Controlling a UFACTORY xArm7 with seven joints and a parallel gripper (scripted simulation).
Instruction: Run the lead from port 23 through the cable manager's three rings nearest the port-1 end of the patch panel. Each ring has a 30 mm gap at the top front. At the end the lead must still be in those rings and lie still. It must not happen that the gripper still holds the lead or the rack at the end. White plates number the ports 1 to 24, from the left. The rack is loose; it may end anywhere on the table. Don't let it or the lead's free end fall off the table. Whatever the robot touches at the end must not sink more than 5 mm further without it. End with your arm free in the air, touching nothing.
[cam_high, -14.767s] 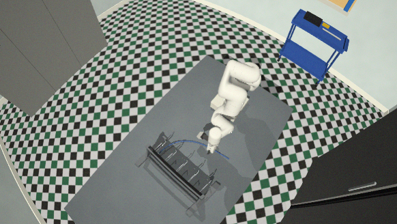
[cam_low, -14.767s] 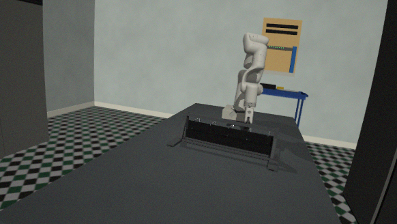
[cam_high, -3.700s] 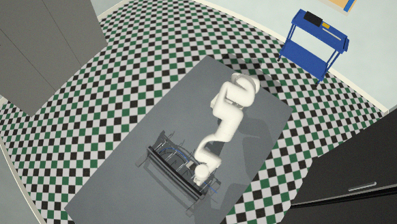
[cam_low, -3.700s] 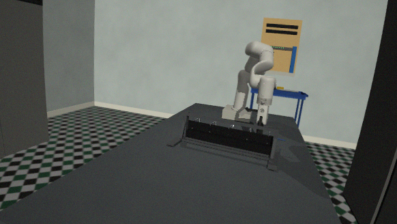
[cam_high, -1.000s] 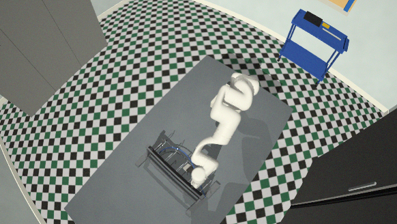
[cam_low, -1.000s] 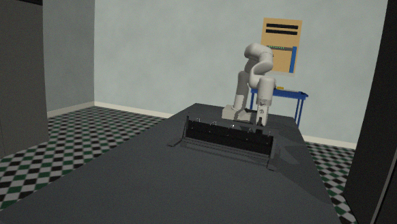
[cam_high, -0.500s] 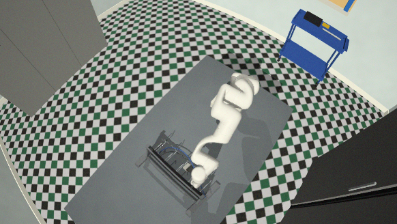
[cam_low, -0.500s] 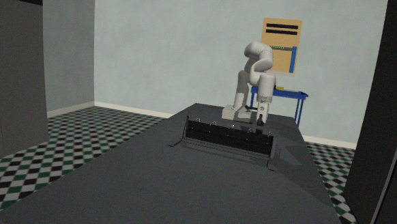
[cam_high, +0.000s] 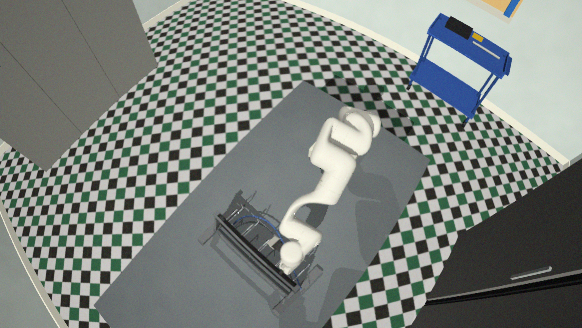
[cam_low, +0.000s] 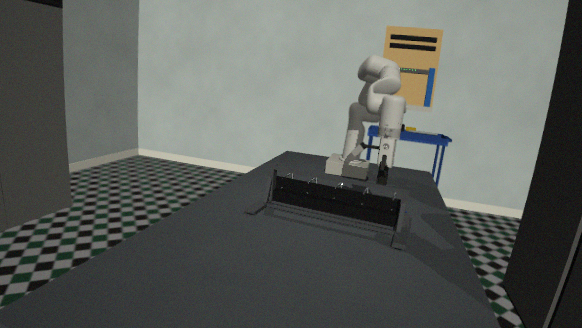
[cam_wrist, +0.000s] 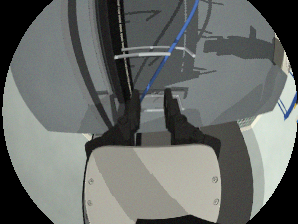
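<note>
Now: hand 15 cm to the left of the patch panel rack, 7 cm short of it and 7 cm above it.
</note>
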